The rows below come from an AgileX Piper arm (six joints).
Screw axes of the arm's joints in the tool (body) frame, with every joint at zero. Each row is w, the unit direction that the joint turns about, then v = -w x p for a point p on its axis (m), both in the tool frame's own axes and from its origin. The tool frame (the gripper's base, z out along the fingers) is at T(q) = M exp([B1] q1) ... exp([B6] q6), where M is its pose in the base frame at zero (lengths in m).
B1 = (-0.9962, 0, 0.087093, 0, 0.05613, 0)
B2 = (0, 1, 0, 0.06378, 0, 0.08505)
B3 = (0, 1, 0, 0.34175, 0, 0.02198)
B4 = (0, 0, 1, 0, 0, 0)
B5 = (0, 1, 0, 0.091, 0, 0)
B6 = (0, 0, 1, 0, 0, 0)
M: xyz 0.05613 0 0.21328 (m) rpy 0 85.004 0 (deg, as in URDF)
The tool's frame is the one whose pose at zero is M.
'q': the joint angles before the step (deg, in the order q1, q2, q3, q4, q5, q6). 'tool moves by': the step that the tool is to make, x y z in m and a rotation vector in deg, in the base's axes. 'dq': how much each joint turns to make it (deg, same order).
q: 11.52 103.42 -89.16 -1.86 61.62 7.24
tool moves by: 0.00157 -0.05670 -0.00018 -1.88 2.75 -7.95
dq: -8.16 -0.19 0.00 -1.47 3.15 -0.12
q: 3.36 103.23 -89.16 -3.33 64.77 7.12
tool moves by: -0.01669 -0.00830 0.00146 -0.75 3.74 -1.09
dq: -1.02 -2.37 2.63 -0.52 3.52 -0.06
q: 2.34 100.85 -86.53 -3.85 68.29 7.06
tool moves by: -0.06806 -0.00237 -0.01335 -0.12 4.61 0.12
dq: 0.06 -11.92 17.67 0.06 -1.14 0.00
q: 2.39 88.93 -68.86 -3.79 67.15 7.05
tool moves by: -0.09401 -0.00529 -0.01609 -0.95 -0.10 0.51
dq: 0.01 -18.56 21.37 -1.06 -2.88 0.00
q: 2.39 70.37 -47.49 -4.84 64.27 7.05
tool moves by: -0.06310 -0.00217 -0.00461 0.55 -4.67 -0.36
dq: 0.01 -15.91 11.09 0.32 0.16 0.27
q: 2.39 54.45 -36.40 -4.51 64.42 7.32
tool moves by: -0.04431 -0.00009 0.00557 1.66 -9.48 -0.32
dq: 0.00 -15.06 4.94 1.25 0.59 0.11
